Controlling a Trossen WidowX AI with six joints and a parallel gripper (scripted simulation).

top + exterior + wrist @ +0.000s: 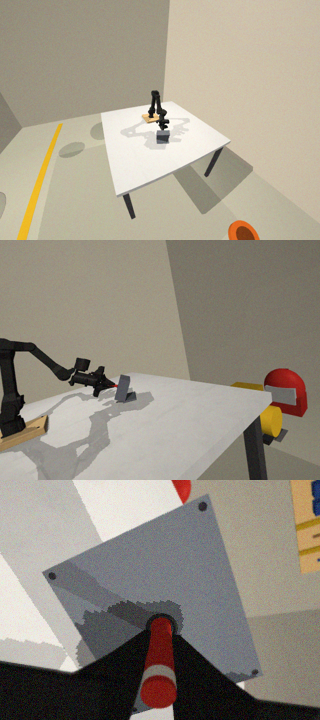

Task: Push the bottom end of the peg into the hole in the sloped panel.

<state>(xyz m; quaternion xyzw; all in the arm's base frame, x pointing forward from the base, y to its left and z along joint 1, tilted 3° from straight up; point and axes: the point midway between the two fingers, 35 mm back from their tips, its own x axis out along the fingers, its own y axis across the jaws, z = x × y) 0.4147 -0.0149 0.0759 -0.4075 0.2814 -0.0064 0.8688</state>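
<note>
The red peg is 20 mm behind my gripper tip and 10 mm above it. Round my gripper tip: grey sloped panel 40 mm ahead, 20 mm below, 10 mm to the right.
</note>
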